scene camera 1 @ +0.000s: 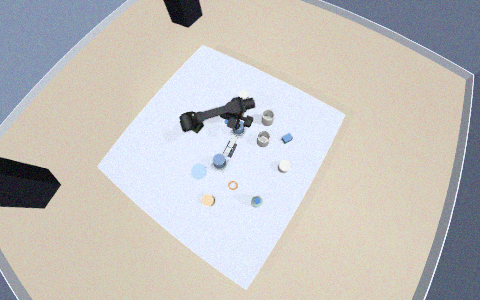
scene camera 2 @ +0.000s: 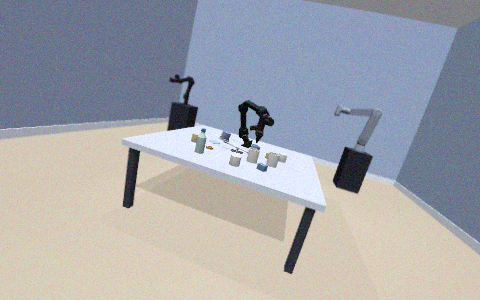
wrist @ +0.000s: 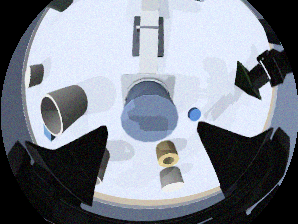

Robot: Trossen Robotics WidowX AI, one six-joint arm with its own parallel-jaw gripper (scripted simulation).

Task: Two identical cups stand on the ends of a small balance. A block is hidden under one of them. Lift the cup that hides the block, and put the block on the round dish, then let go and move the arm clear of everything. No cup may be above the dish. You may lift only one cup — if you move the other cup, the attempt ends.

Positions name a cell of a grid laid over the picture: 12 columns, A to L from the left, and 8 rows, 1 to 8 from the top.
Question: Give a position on a blue cup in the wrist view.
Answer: At G5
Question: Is my gripper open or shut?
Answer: Open.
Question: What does my gripper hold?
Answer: Nothing.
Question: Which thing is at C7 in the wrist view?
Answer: My gripper.
